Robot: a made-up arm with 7 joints. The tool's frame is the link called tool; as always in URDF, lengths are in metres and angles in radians. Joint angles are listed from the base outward.
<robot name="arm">
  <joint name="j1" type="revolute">
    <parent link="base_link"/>
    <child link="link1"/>
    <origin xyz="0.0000 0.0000 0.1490"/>
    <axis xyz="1 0 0"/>
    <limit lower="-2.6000" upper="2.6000"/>
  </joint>
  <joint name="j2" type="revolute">
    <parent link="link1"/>
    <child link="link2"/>
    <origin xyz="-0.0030 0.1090 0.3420"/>
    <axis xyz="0 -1 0"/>
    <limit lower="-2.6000" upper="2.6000"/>
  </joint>
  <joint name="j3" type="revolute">
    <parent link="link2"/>
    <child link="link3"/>
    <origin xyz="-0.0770 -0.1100 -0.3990"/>
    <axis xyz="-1 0 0"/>
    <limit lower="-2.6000" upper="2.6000"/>
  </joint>
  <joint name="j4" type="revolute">
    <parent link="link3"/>
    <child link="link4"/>
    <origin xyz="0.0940 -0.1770 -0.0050"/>
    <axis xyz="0 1 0"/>
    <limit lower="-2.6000" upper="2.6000"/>
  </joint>
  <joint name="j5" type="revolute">
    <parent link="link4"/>
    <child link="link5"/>
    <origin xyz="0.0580 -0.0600 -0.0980"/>
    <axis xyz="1 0 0"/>
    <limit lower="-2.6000" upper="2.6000"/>
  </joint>
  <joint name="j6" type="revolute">
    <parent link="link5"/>
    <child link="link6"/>
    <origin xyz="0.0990 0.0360 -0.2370"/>
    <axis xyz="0 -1 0"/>
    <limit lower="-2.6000" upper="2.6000"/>
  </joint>
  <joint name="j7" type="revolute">
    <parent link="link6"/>
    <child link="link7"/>
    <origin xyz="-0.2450 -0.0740 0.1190"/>
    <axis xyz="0 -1 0"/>
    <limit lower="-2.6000" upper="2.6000"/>
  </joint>
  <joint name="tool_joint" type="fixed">
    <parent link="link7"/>
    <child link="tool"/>
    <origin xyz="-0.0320 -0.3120 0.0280"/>
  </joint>
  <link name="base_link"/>
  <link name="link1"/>
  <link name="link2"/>
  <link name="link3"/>
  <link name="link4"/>
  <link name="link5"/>
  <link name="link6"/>
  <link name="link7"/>
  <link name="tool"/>
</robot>
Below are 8 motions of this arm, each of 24 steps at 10 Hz.
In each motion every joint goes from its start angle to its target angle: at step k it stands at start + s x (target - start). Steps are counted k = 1, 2, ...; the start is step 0. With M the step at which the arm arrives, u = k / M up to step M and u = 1 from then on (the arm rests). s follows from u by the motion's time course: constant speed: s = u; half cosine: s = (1 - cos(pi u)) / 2; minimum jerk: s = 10 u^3 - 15 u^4 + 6 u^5.
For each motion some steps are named. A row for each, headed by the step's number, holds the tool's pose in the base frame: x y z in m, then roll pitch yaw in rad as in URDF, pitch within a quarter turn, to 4 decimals.
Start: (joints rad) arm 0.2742 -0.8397 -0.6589 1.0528 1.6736 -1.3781 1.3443
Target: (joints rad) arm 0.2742 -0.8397 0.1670 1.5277 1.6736 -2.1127 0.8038
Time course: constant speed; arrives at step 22
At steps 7, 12, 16, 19, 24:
7: -0.8615 -0.0572 0.1167 -2.4865 0.4737 1.8019
12: -0.8693 -0.1281 0.1281 -2.4765 0.3292 1.8256
16: -0.8708 -0.1796 0.1490 -2.4431 0.2248 1.8324
19: -0.8695 -0.2138 0.1711 -2.4064 0.1561 1.8255
24: -0.8665 -0.2434 0.1981 -2.3621 0.0979 1.8062

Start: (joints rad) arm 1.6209 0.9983 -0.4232 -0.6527 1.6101 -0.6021 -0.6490
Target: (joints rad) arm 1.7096 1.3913 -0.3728 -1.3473 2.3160 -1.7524 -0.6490
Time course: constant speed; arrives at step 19
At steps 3, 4, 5, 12, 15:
3: 0.8377 -0.3163 0.0169 -2.4104 -0.9184 -2.5622
4: 0.8232 -0.3658 0.0094 -2.3490 -0.9401 -2.7026
5: 0.8045 -0.4140 0.0020 -2.2841 -0.9601 -2.8479
12: 0.5632 -0.6785 -0.0399 -1.7228 -1.0271 2.2840
15: 0.4169 -0.7298 -0.0472 -1.4589 -0.9950 1.7579

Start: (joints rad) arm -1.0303 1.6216 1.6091 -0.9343 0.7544 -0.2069 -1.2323
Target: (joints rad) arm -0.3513 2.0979 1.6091 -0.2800 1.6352 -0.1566 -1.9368
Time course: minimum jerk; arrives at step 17
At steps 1, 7, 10, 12, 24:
1: -0.0957 0.4166 0.6707 -2.2434 -0.7164 0.5761
7: -0.0462 0.2070 0.8123 -1.4338 -0.6835 -0.0210
10: 0.0332 -0.0198 0.8563 -0.9304 -0.3654 -0.2267
12: 0.0902 -0.1336 0.8452 -0.7408 -0.1784 -0.1936
24: 0.1428 -0.2141 0.8229 -0.6041 -0.0452 -0.1088

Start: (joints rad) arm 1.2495 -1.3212 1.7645 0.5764 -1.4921 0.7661 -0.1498
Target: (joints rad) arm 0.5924 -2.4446 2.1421 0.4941 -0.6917 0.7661 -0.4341
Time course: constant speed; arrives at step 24
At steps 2, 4, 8, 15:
2: 0.1278 -0.1968 0.6247 -1.1125 0.8536 2.1025
4: 0.1388 -0.1729 0.6368 -1.0481 0.8715 2.1845
8: 0.1631 -0.1192 0.6533 -0.8927 0.8909 2.3650
15: 0.2079 -0.0110 0.6511 -0.5667 0.8606 2.7000

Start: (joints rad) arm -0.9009 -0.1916 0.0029 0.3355 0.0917 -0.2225 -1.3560
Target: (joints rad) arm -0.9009 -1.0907 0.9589 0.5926 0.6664 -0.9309 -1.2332
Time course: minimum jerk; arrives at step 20
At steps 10, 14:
10: -0.2230 -0.2999 0.6842 -2.0148 0.1335 -2.9837
14: -0.1751 -0.1769 0.7592 -1.8052 -0.1334 2.8752

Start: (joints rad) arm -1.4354 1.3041 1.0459 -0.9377 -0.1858 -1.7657 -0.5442
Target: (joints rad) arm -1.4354 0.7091 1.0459 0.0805 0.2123 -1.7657 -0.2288
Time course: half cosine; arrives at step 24
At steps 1, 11, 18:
1: -0.1577 0.6516 0.3085 -1.5155 -1.1497 -0.1092
11: 0.0623 0.7111 0.4767 -1.2063 -0.9478 -0.8847
18: 0.2415 0.5836 0.6422 -1.0929 -0.6693 -1.3954

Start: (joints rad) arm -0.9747 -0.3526 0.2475 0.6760 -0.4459 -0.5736 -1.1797
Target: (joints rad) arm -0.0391 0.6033 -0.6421 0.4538 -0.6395 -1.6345 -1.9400
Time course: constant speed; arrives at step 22
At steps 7, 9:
7: 0.1688 -0.4659 0.4109 -2.1423 -0.1442 -2.8021
9: 0.2304 -0.4996 0.3390 -2.2445 -0.1157 -2.8521

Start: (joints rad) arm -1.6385 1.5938 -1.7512 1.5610 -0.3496 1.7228 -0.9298
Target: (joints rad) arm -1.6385 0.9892 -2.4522 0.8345 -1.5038 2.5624 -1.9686
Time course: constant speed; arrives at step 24
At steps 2, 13, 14, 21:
2: 1.1134 -0.0872 -0.1101 0.2730 0.6718 2.1564
13: 0.9701 -0.0112 -0.4595 0.0612 0.2656 2.1455
14: 0.9567 0.0045 -0.4739 0.0279 0.2354 2.1333
21: 0.8913 0.1120 -0.4862 -0.2373 0.0620 2.0088

